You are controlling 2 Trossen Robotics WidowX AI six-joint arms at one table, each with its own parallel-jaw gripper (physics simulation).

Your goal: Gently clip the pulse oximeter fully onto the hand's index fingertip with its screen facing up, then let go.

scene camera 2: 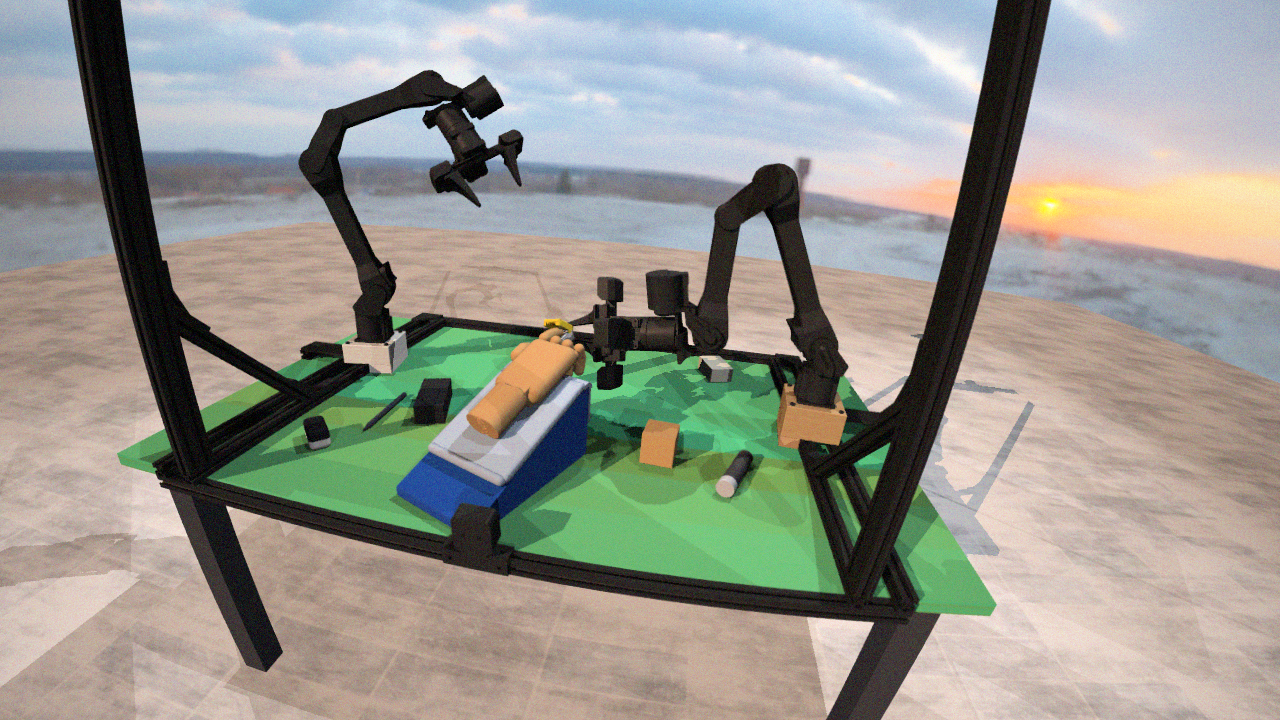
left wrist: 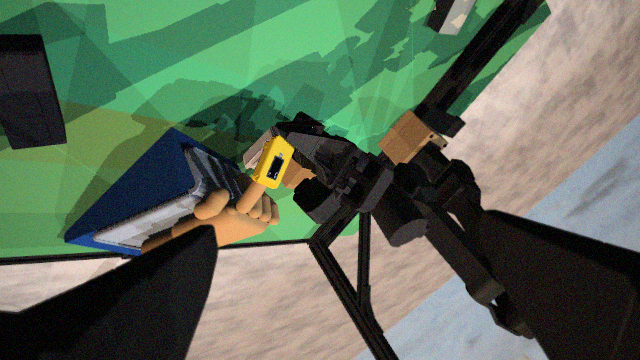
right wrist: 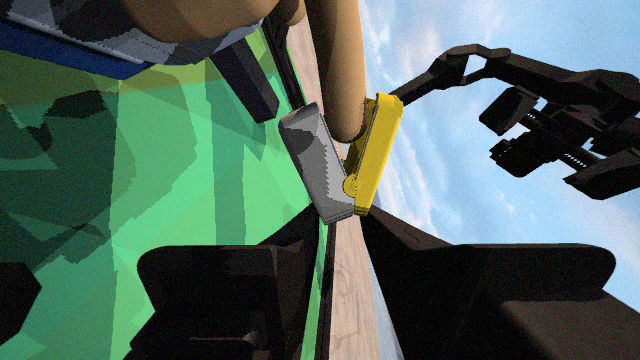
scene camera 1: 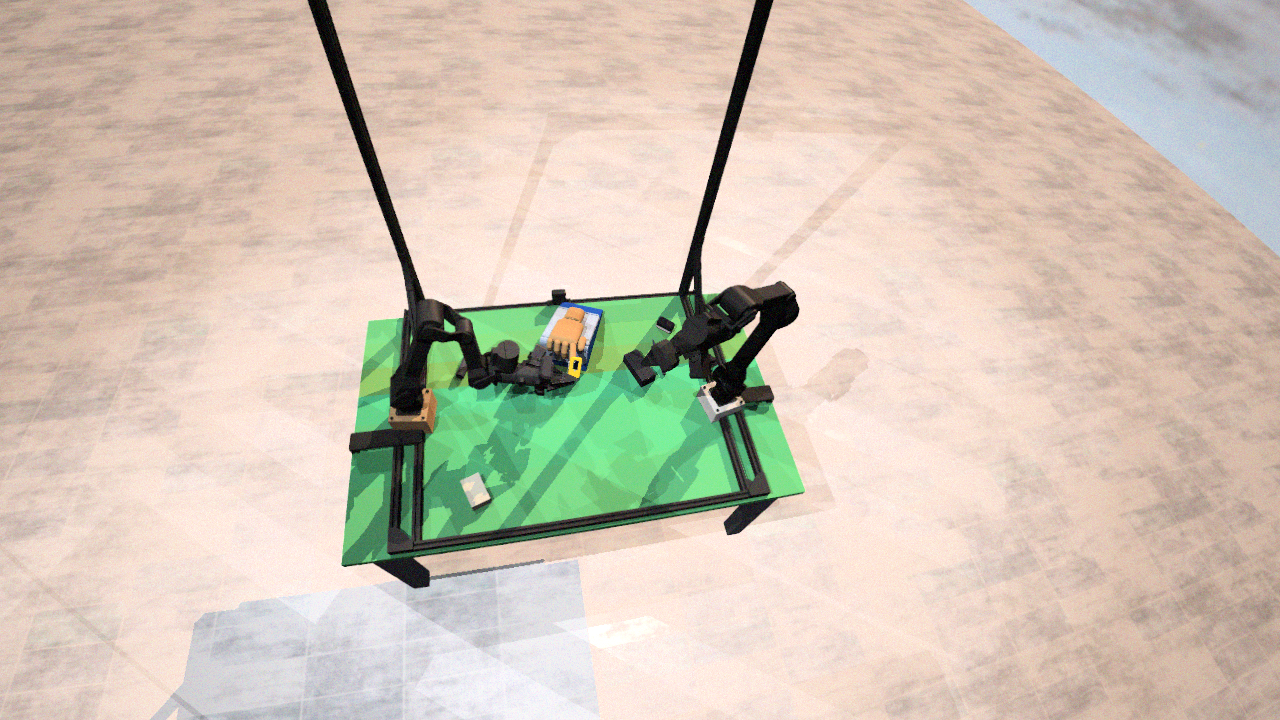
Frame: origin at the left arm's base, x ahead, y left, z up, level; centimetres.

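Seen in the pictures: left gripper, between the fingertips: (scene camera 2: 500,195) (left wrist: 348,231) (right wrist: 533,155) (scene camera 1: 651,359); right gripper, between the fingertips: (scene camera 2: 564,332) (left wrist: 281,130) (right wrist: 339,209) (scene camera 1: 575,380); left arm's base, origin of its link: (scene camera 2: 374,337) (scene camera 1: 722,394); right arm's base, origin of its link: (scene camera 2: 814,398) (left wrist: 424,155) (scene camera 1: 409,404).
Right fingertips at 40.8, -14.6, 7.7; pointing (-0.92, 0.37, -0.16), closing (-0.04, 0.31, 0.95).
Note:
Pixels of each thing's top centre, then the offset from my right fingertips to it, as dx, dy, dz. "pt": a spot on its surface instead.
- pulse oximeter, centre of its top: (right wrist: 410,135) (left wrist: 281,179) (scene camera 2: 559,314) (scene camera 1: 574,361) -0.8, -3.3, +4.3
- blue wedge, a spot on its surface: (scene camera 2: 546,454) pt -1.0, -25.5, -8.7
- orange cube, centre of its top: (scene camera 2: 661,429) (left wrist: 303,179) +15.6, -17.8, -8.6
- flashlight, centre of its top: (scene camera 2: 737,464) (scene camera 1: 464,360) +26.3, -23.8, -10.9
- pale block, centre of its top: (left wrist: 460,10) (scene camera 2: 716,362) (scene camera 1: 475,489) +32.8, +16.3, -10.6
- black box, centre of its top: (left wrist: 26,104) (right wrist: 259,76) (scene camera 2: 433,390) (scene camera 1: 639,364) -22.5, -4.6, -10.1
- pen, centre of its top: (scene camera 2: 384,408) -30.6, -7.3, -12.7
- small dark item, centre of its top: (scene camera 2: 315,423) (scene camera 1: 666,322) -37.6, -17.3, -10.3
The pulse oximeter (scene camera 1: 575,366) (scene camera 2: 557,323) (left wrist: 284,154) (right wrist: 382,145) has a yellow upper shell and a grey lower shell, spread in a V. Its dark screen faces up in the left wrist view. The hand (scene camera 1: 566,333) (scene camera 2: 537,371) (left wrist: 235,227) lies palm down, and its index finger (left wrist: 250,198) (right wrist: 345,75) has its tip between the spread shells, short of the hinge. My right gripper (right wrist: 339,209) is shut on the oximeter's hinge end. My left gripper (scene camera 2: 498,194) (left wrist: 348,231) is open and empty, high above the table, away from the hand.
The hand rests on a blue wedge (scene camera 2: 546,454) with a grey pad. An orange cube (scene camera 2: 658,445), a flashlight (scene camera 2: 733,474) and a pale block (scene camera 1: 475,490) (scene camera 2: 715,368) lie on the table. A black box (scene camera 2: 433,400), a pen (scene camera 2: 384,411) and a small dark item (scene camera 2: 315,432) are at the left in scene camera 2.

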